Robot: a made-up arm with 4 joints.
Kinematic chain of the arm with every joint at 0, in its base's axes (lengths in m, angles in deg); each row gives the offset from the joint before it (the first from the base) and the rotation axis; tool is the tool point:
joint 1: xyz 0 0 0.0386 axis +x
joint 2: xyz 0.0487 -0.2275 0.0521 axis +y
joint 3: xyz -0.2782 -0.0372 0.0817 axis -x
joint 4: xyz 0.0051 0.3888 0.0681 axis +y
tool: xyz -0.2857 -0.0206 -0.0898
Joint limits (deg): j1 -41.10..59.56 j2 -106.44..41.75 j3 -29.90..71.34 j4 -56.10..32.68
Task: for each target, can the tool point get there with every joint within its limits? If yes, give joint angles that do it. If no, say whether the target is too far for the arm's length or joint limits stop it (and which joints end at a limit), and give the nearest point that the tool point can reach.
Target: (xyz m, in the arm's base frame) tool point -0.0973 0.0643 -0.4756
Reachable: yes | joints 13.01 -52.78 45.23 -9.41
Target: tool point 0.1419 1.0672 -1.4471
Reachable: no: too far | nearest point 0.0811 0.3493 -0.4477 | short by 1.232 m
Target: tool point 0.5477 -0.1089 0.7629
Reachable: no: joint limits stop it (at a limit: joint 2, joint 3, joint 4) | nearest point -0.1093 -0.1070 0.7500 | short by 0.657 m
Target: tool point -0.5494 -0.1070 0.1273
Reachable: yes | joints 18.67 29.27 53.28 -2.79
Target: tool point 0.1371 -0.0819 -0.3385
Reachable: yes | joints -30.24 -91.59 -5.12 -42.87
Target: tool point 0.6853 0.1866 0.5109
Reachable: no: joint limits stop it (at a limit: joint 1, joint 2, joint 4) | nearest point 0.3487 0.2267 -0.0346 | short by 0.642 m
